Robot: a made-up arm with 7 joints. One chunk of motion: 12 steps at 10 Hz.
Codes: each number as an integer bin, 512 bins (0 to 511) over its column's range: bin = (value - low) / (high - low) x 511, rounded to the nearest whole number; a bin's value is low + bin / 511 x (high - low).
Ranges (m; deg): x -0.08..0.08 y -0.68..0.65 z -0.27..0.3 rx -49..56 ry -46..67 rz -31..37
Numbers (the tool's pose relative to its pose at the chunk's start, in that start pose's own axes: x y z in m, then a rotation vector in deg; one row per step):
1: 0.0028 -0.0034 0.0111 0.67 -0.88 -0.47
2: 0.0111 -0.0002 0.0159 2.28 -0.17 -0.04
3: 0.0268 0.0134 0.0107 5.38 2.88 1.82
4: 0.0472 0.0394 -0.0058 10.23 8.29 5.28
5: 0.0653 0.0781 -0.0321 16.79 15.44 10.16
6: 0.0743 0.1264 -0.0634 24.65 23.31 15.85
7: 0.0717 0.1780 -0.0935 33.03 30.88 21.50
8: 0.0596 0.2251 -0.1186 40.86 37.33 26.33
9: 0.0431 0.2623 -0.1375 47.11 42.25 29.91
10: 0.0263 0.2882 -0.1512 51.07 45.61 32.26
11: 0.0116 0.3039 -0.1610 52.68 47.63 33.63
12: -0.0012 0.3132 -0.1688 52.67 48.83 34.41
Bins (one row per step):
1: 264 260 252 242 204 229
2: 291 261 256 250 207 233
3: 341 266 252 265 221 247
4: 406 276 237 288 246 273
5: 464 291 213 320 278 309
6: 493 310 185 358 313 352
7: 484 330 158 399 348 395
8: 446 348 136 437 377 431
9: 393 362 119 468 399 458
10: 339 372 107 487 414 475
11: 293 378 98 495 423 486
12: 252 382 91 495 429 492

